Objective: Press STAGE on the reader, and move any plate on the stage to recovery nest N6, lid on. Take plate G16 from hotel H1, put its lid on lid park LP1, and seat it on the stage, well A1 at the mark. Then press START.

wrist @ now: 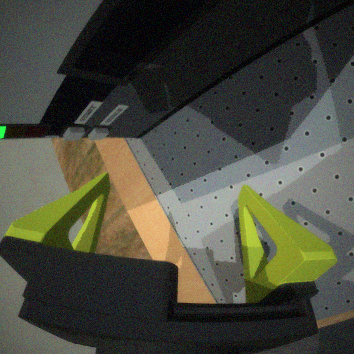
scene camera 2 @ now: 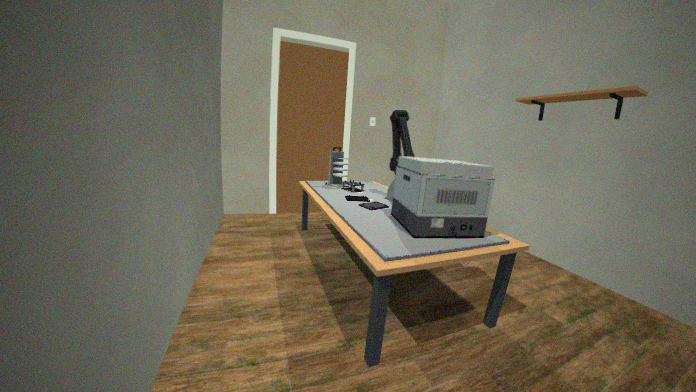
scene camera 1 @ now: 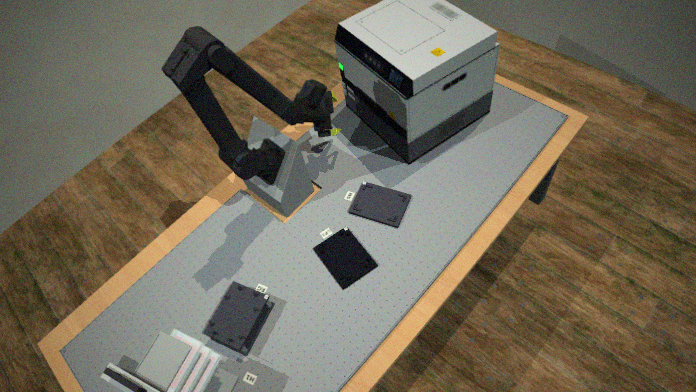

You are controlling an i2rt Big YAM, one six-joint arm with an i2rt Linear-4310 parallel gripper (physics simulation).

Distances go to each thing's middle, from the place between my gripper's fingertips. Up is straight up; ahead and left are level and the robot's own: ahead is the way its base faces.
Scene:
The LP1 pad (scene camera 1: 347, 260) is 330 mm to the right of my hand, 330 mm ahead of it and 100 mm below it.

